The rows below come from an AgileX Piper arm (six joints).
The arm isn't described. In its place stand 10 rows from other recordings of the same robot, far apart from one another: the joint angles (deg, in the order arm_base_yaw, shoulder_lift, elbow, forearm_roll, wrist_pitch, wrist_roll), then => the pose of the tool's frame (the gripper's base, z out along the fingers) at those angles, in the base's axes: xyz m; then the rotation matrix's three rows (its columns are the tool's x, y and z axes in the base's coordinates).
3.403 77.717 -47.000 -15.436 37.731 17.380 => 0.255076 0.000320 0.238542; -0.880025 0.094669 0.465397; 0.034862 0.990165 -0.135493; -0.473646 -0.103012 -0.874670
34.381 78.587 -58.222 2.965 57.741 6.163 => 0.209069 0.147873 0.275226; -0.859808 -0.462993 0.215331; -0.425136 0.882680 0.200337; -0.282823 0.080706 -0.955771
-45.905 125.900 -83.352 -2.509 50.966 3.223 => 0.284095 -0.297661 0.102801; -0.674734 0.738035 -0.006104; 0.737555 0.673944 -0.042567; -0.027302 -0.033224 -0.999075
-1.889 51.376 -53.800 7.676 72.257 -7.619 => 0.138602 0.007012 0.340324; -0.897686 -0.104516 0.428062; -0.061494 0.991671 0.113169; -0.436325 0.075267 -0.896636
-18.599 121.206 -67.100 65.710 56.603 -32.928 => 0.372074 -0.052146 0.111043; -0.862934 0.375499 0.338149; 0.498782 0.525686 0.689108; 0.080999 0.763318 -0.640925
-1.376 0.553 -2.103 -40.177 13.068 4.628 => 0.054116 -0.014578 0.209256; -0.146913 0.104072 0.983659; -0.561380 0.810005 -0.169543; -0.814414 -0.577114 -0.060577
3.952 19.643 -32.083 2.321 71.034 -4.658 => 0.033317 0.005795 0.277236; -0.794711 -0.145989 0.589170; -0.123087 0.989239 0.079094; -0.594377 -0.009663 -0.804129
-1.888 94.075 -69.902 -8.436 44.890 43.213 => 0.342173 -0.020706 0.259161; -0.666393 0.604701 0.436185; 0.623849 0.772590 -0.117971; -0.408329 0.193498 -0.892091
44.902 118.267 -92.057 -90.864 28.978 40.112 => 0.373884 0.310372 0.255013; 0.071890 -0.381734 0.921472; -0.886514 0.398921 0.234422; -0.457082 -0.833751 -0.309734
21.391 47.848 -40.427 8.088 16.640 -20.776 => 0.163083 0.067819 0.340171; -0.203852 -0.457628 0.865460; -0.321660 0.866253 0.382283; -0.924651 -0.200455 -0.323788
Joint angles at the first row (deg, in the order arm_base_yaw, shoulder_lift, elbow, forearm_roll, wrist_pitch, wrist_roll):
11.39, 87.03, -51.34, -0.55, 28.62, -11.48
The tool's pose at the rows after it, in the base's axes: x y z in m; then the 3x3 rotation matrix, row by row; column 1 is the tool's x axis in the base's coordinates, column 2 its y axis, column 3 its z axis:
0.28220 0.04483 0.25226; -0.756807 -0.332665 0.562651; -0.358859 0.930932 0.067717; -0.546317 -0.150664 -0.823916
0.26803 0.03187 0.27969; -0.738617 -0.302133 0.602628; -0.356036 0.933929 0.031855; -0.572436 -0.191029 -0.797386
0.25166 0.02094 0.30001; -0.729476 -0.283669 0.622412; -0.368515 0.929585 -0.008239; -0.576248 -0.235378 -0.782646
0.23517 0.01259 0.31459; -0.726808 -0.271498 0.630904; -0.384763 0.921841 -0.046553; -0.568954 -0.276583 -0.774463
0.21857 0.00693 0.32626; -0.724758 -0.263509 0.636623; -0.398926 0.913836 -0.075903; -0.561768 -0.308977 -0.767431
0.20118 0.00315 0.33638; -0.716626 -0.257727 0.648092; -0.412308 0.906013 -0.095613; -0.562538 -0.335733 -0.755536
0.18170 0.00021 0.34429; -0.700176 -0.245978 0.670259; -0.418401 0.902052 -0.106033; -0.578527 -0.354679 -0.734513
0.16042 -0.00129 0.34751; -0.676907 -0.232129 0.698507; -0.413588 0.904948 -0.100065; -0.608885 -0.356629 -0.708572
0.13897 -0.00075 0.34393; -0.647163 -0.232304 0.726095; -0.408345 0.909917 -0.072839; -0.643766 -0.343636 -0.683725
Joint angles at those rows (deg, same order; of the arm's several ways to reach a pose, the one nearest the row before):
9.50, 81.37, -52.65, -2.84, 31.81, -10.83
7.74, 76.04, -53.61, -4.88, 35.65, -10.72
6.35, 71.40, -54.15, -6.93, 39.67, -11.30
5.41, 67.42, -54.33, -8.86, 43.41, -11.98
4.92, 63.71, -54.34, -10.29, 46.81, -12.68
4.76, 59.87, -54.08, -11.29, 49.58, -13.44
4.67, 55.45, -53.12, -11.84, 51.35, -13.93
4.61, 50.42, -51.11, -11.40, 52.08, -14.17
4.61, 45.03, -47.89, -9.59, 51.85, -15.03

